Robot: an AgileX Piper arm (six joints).
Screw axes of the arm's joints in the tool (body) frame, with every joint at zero. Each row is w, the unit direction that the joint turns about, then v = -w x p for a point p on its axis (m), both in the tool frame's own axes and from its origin. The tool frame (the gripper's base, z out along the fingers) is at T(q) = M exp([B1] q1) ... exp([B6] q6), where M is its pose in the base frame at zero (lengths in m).
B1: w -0.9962 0 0.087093 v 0 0.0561 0
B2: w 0 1 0 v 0.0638 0 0.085
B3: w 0 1 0 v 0.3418 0 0.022
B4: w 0 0 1 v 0 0 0
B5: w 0 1 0 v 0.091 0 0
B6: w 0 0 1 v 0 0 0
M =
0.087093 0 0.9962 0.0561
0 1 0 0
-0.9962 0 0.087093 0.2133
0 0 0 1
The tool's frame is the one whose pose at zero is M.
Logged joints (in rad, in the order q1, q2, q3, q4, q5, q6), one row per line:
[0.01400, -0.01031, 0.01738, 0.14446, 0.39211, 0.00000]
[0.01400, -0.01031, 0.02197, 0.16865, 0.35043, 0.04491]
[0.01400, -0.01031, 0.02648, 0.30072, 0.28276, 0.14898]
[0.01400, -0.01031, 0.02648, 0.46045, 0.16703, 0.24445]
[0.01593, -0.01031, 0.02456, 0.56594, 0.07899, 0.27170]
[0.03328, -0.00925, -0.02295, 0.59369, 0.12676, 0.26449]
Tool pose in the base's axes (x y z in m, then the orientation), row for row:
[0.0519, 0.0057, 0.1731, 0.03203, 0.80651, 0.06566, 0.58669]
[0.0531, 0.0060, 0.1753, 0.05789, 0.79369, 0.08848, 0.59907]
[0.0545, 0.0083, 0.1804, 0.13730, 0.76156, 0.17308, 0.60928]
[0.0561, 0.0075, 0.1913, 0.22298, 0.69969, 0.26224, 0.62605]
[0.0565, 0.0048, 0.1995, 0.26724, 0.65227, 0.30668, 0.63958]
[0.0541, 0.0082, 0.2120, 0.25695, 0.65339, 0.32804, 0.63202]
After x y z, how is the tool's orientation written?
As a quaternion, x y z w.
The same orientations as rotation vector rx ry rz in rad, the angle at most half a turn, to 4 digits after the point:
[0.0747, 1.8800, 0.1531]
[0.1343, 1.8407, 0.2052]
[0.3171, 1.7588, 0.3997]
[0.5115, 1.6049, 0.6015]
[0.6097, 1.4880, 0.6996]
[0.5880, 1.4951, 0.7506]

